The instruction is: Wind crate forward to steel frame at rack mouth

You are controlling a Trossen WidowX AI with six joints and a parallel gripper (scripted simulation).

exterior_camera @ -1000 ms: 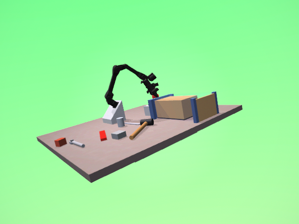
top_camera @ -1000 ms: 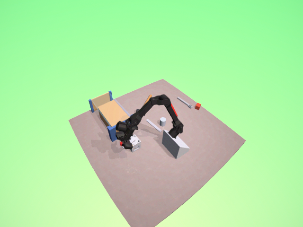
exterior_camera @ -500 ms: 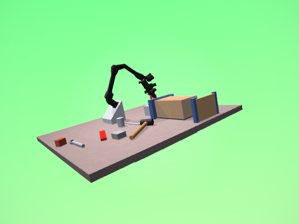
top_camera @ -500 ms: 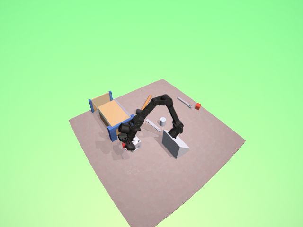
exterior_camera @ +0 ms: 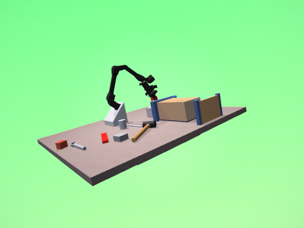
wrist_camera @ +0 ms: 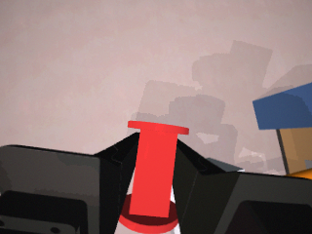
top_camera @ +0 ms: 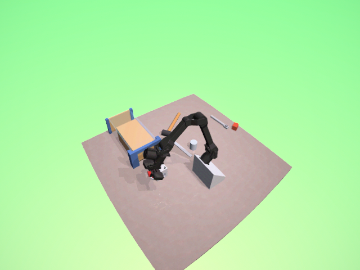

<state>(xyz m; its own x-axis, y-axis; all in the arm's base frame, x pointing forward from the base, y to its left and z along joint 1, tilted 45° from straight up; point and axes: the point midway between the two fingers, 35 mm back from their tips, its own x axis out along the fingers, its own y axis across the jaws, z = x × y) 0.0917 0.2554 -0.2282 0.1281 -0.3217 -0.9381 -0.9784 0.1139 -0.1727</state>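
Now: the winch handle 4 cm to the right of my gripper tip, 3 cm below it and 2 cm ahead of it. Also, from my gripper tip: flat steel bar: 37 cm to the right, 18 cm ahead, 13 cm below; white winch: 10 cm to the right, 10 cm below, 5 cm ahead; red grip: 2 cm to the right.
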